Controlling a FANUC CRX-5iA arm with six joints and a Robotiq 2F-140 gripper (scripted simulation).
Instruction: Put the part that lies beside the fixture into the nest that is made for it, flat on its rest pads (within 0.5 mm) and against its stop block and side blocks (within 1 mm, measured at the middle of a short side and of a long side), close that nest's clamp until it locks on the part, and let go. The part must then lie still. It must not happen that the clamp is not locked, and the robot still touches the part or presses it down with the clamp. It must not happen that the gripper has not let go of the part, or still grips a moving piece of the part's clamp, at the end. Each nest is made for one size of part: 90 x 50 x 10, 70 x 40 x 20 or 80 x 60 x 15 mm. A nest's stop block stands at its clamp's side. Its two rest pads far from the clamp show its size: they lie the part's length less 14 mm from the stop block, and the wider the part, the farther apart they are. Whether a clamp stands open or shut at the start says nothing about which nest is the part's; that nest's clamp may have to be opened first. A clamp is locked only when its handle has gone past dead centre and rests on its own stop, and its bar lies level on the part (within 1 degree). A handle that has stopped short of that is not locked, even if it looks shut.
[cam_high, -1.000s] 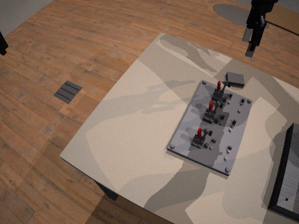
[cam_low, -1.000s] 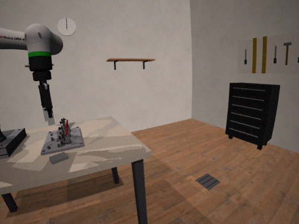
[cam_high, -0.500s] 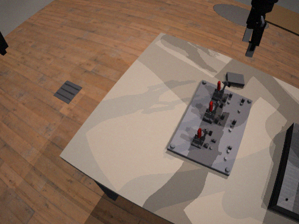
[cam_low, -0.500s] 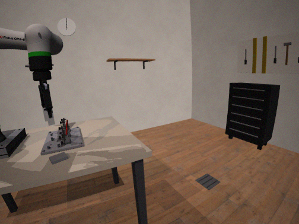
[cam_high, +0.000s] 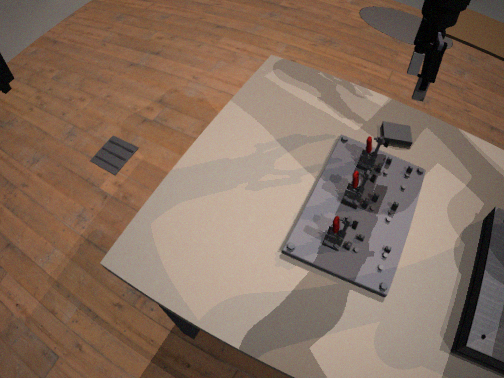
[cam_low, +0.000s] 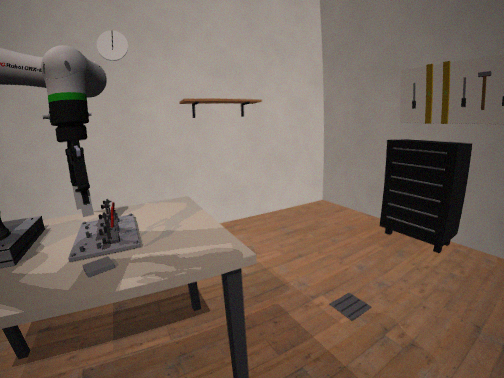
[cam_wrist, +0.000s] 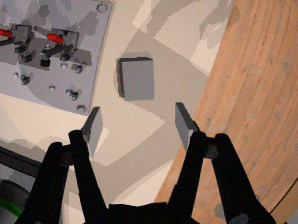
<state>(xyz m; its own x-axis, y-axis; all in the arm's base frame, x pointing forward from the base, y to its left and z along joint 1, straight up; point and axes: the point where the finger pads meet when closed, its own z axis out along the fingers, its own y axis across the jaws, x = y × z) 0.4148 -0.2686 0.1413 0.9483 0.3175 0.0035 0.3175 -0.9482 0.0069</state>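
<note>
Now: hand 190 mm above the part. From my hand the other things lie so: grey fixture plate: 260 mm to the left, 190 mm below, 10 mm ahead.
</note>
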